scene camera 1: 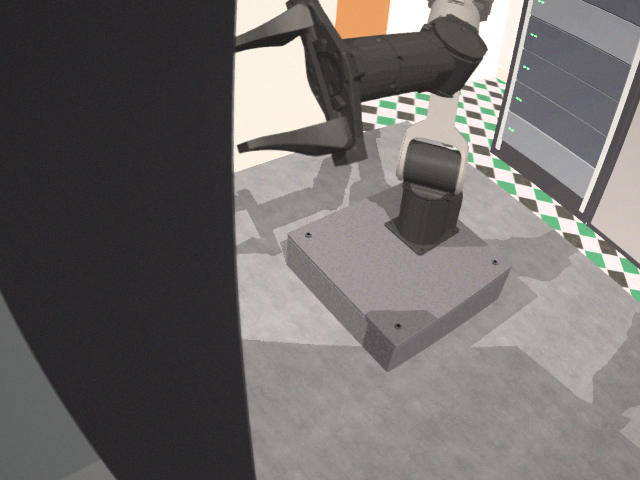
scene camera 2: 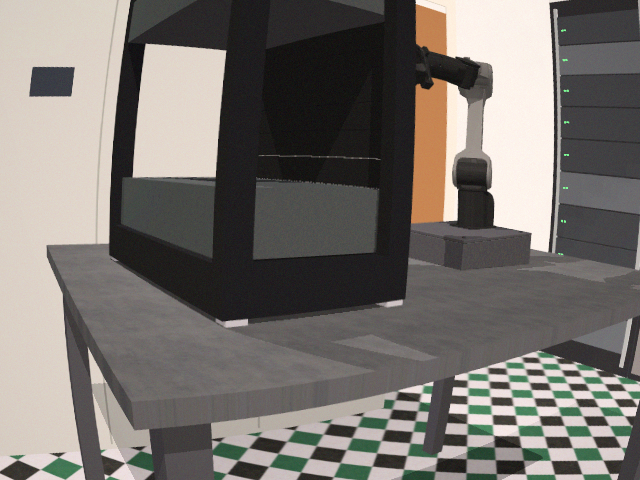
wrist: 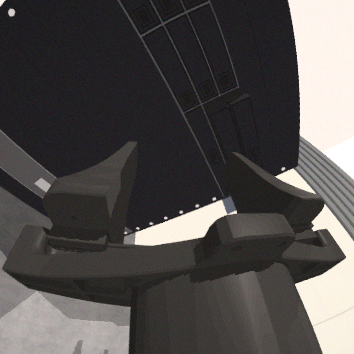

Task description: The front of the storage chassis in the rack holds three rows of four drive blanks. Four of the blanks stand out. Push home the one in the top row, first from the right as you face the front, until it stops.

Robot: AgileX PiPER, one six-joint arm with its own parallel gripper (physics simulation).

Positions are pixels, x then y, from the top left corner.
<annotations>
A rack shows in scene camera 1 (pixel 128 351), in scene camera 2 (pixel 238 247) and in the wrist view (pixel 189 89).
</annotations>
